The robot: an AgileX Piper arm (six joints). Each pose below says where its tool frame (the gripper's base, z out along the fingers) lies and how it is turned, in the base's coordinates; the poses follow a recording.
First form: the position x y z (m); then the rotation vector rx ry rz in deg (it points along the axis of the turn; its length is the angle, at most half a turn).
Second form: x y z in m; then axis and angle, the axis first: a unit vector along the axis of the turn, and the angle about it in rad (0 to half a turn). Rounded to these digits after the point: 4 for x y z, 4 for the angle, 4 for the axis.
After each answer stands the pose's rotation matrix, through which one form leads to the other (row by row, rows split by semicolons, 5 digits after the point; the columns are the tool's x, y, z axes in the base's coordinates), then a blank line. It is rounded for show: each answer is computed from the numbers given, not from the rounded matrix.
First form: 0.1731 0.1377 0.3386 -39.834 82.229 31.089
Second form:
0.1731 0.1377 0.3386 -0.4127 0.8520 0.3221 1.6845
0.07623 -0.71157 0.69846; -0.07149 0.69480 0.71564; -0.99452 -0.10449 0.00209

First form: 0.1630 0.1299 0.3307 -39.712 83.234 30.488
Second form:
0.1630 0.1299 0.3307 -0.4088 0.8569 0.3139 1.6953
0.06377 -0.70530 0.70603; -0.08239 0.70134 0.70805; -0.99456 -0.10332 -0.01339

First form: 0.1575 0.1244 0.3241 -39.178 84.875 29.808
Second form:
0.1575 0.1244 0.3241 -0.3993 0.8650 0.3038 1.7125
0.04073 -0.69493 0.71792; -0.09342 0.71272 0.69520; -0.99479 -0.09539 -0.03589

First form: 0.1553 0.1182 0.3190 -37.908 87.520 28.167
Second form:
0.1553 0.1182 0.3190 -0.3812 0.8800 0.2832 1.7357
0.00498 -0.66992 0.74242; -0.11114 0.73746 0.66618; -0.99379 -0.08583 -0.07078

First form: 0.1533 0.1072 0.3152 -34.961 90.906 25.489
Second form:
0.1533 0.1072 0.3152 -0.3473 0.9029 0.2532 1.7571
-0.04234 -0.62044 0.78311; -0.12286 0.78110 0.61221; -0.99152 -0.07029 -0.10930

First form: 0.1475 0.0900 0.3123 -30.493 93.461 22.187
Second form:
0.1475 0.0900 0.3123 -0.3026 0.9274 0.2201 1.7590
-0.07841 -0.54934 0.83191; -0.11681 0.83380 0.53957; -0.99005 -0.05487 -0.12954

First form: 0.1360 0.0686 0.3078 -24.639 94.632 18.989
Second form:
0.1360 0.0686 0.3078 -0.2473 0.9500 0.1906 1.7386
-0.09561 -0.46217 0.88162; -0.08627 0.88620 0.45521; -0.99167 -0.03254 -0.12460

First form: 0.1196 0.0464 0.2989 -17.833 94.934 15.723
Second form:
0.1196 0.0464 0.2989 -0.1822 0.9700 0.1607 1.7081
-0.09910 -0.36010 0.92764; -0.04180 0.93291 0.35768; -0.99420 -0.00333 -0.10751

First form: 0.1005 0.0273 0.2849 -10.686 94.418 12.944
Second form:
0.1005 0.0273 0.2849 -0.1114 0.9846 0.1350 1.6737
-0.08907 -0.25525 0.96276; 0.01328 0.96622 0.25739; -0.99594 0.03571 -0.08267

